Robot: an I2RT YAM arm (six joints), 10 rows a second.
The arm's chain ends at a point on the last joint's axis. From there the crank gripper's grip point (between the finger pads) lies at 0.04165 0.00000 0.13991 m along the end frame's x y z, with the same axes.
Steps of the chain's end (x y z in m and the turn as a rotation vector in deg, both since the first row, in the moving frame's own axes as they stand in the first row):
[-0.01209 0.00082 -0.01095 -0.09 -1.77 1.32]
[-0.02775 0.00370 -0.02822 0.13 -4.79 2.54]
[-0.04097 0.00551 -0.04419 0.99 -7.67 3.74]
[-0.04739 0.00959 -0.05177 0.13 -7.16 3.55]
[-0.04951 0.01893 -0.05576 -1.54 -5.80 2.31]
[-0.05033 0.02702 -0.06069 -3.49 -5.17 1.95]
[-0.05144 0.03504 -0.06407 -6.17 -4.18 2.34]
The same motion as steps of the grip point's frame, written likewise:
[-0.01644 0.00195 -0.00973 -0.09 -1.77 1.32]
[-0.03961 0.00496 -0.02523 0.13 -4.79 2.54]
[-0.06001 0.00515 -0.03988 0.99 -7.67 3.74]
[-0.06521 0.01130 -0.04767 0.13 -7.16 3.55]
[-0.06397 0.02413 -0.05234 -1.54 -5.80 2.31]
[-0.06327 0.03684 -0.05781 -3.49 -5.17 1.95]
[-0.06207 0.05171 -0.06231 -6.17 -4.18 2.34]

